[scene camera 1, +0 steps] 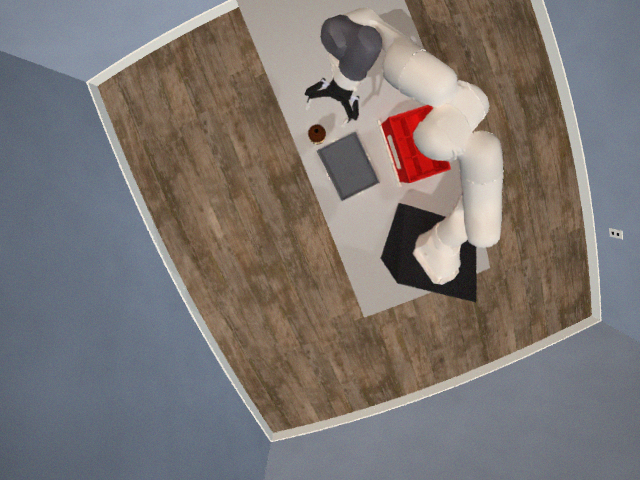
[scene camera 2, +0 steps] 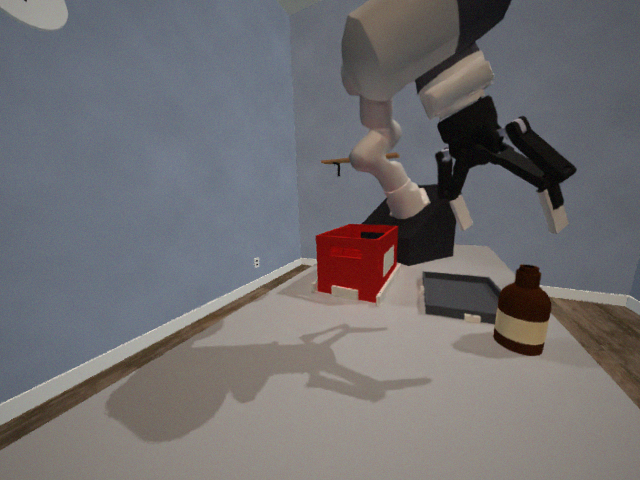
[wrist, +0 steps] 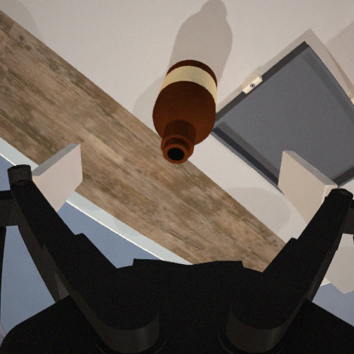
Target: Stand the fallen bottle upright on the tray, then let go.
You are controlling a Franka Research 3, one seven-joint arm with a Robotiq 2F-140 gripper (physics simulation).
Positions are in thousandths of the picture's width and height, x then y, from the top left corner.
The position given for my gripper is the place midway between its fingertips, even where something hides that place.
Observation:
I see my gripper (scene camera 2: 790, 474) and a brown bottle (scene camera 2: 818, 649).
The brown bottle shows as well in the wrist view (wrist: 521, 318). My gripper also shows in scene camera 1 (scene camera 1: 509, 243) and in the wrist view (wrist: 513, 465).

